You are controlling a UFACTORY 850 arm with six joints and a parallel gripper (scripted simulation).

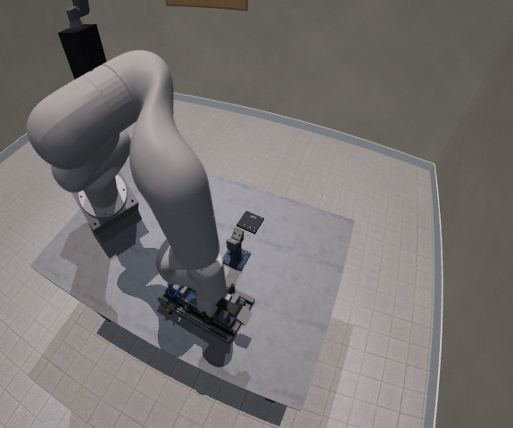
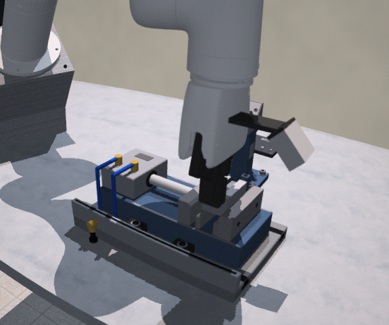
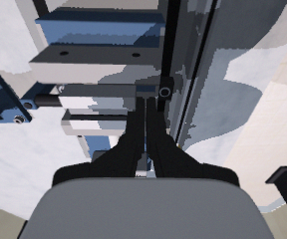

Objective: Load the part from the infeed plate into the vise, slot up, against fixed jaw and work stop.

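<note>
My gripper is now 40 mm to the right of the part, 20 mm above it and 10 mm short of it. Round my hand: black work stop 80 mm to the left, 30 mm below, 10 mm ahead; fixed jaw 40 mm below, 30 mm to the left, 30 mm ahead; moving jaw 40 mm to the left, 40 mm below, 30 mm behind.
</note>
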